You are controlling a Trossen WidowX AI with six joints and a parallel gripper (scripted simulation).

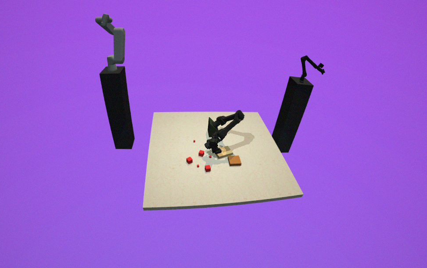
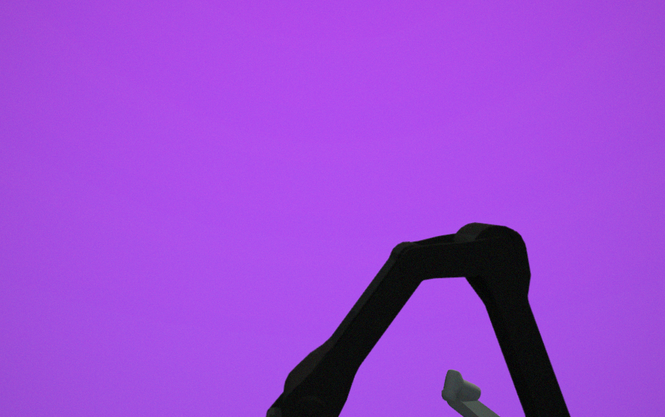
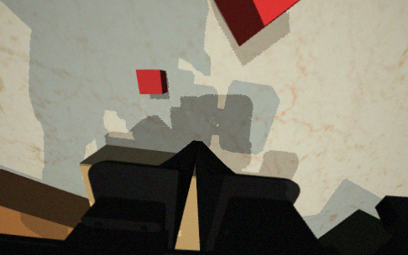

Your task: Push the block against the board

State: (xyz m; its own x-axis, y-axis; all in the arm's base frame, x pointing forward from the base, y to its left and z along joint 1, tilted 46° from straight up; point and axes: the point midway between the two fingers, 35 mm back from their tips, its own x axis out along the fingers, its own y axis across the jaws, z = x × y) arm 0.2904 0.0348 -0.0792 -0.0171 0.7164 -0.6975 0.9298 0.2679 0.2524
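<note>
The pale tan board is 10 cm to the left of my gripper tip and 1 cm above it. Round my gripper tip: orange piece 18 cm to the left, 12 cm ahead, 1 cm above.
</note>
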